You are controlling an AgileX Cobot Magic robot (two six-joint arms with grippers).
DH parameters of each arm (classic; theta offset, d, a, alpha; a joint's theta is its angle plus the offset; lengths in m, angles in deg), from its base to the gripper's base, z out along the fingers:
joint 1: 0 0.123 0 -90
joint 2: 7.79 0 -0.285 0
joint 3: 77.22 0 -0.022 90
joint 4: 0 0.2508 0 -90
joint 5: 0 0 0.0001 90
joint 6: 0 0.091 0 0
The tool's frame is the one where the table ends.
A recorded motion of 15 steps. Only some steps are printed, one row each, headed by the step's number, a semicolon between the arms.
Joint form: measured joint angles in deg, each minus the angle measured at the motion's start. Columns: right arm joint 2, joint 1, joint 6, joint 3, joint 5, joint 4; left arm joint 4, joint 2, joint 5, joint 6, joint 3, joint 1.
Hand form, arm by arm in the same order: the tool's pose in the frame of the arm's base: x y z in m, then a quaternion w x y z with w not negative. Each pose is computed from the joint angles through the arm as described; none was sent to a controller.
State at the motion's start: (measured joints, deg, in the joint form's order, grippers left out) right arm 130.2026 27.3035 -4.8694 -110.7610 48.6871 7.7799; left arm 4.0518 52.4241 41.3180 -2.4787 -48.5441 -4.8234
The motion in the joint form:
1: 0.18 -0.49 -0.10 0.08 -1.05 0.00; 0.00 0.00 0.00 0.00 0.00 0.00
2: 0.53 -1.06 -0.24 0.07 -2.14 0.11; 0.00 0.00 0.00 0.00 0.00 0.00
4: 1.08 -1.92 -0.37 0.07 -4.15 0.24; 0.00 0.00 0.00 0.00 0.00 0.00
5: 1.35 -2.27 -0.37 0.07 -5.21 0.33; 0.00 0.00 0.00 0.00 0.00 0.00
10: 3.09 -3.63 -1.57 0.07 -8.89 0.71; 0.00 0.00 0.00 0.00 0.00 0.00
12: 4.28 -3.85 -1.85 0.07 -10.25 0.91; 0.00 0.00 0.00 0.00 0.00 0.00
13: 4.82 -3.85 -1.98 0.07 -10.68 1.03; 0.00 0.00 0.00 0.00 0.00 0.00
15: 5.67 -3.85 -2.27 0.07 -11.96 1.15; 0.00 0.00 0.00 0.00 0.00 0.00
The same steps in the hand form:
1: 0.4447 0.2350 0.1906 0.22281 -0.23410 0.94064 0.10369; 0.1779 -0.0107 0.3385 0.42192 0.03280 0.90602 0.00549
2: 0.4487 0.2314 0.1884 0.22958 -0.22896 0.94025 0.10389; 0.1779 -0.0107 0.3385 0.42192 0.03280 0.90602 0.00549
4: 0.4553 0.2259 0.1851 0.24252 -0.22026 0.93904 0.10425; 0.1779 -0.0107 0.3385 0.42192 0.03280 0.90602 0.00549
5: 0.4583 0.2238 0.1835 0.24932 -0.21584 0.93821 0.10490; 0.1779 -0.0107 0.3385 0.42192 0.03280 0.90602 0.00549
10: 0.4696 0.2153 0.1710 0.26746 -0.20878 0.93506 0.10267; 0.1779 -0.0107 0.3385 0.42192 0.03280 0.90602 0.00549
12: 0.4730 0.2145 0.1614 0.26920 -0.20685 0.93504 0.10218; 0.1779 -0.0107 0.3385 0.42192 0.03280 0.90602 0.00549
13: 0.4738 0.2149 0.1569 0.26832 -0.20687 0.93529 0.10221; 0.1779 -0.0107 0.3385 0.42192 0.03280 0.90602 0.00549
15: 0.4759 0.2157 0.1503 0.27211 -0.20722 0.93413 0.10203; 0.1779 -0.0107 0.3385 0.42192 0.03280 0.90602 0.00549

